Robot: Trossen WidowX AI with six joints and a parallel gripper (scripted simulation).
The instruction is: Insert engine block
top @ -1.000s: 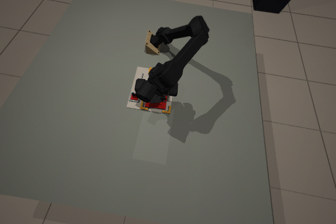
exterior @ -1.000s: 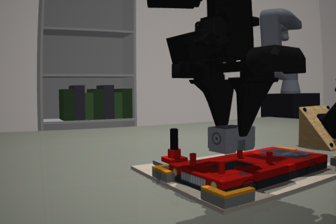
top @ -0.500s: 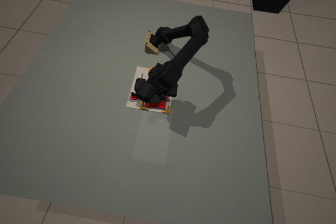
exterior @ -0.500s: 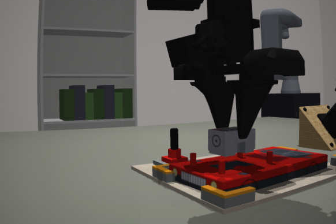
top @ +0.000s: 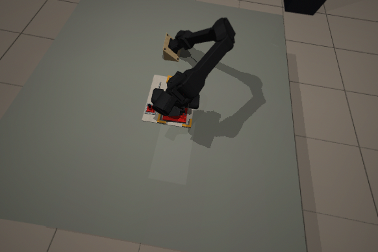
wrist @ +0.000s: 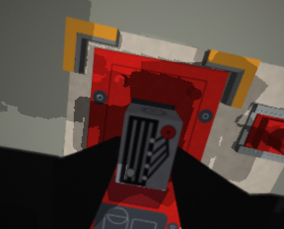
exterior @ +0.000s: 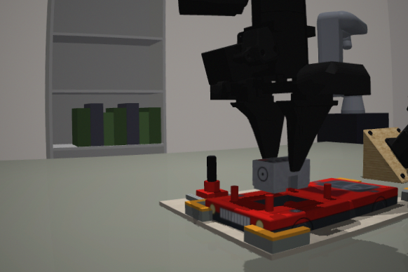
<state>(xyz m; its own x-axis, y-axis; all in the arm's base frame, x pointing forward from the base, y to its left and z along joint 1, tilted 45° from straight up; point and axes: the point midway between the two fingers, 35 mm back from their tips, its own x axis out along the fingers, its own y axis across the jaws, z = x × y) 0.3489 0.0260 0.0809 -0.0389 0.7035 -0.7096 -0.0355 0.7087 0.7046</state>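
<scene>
The grey engine block lies 10 mm below my gripper tip.
</scene>
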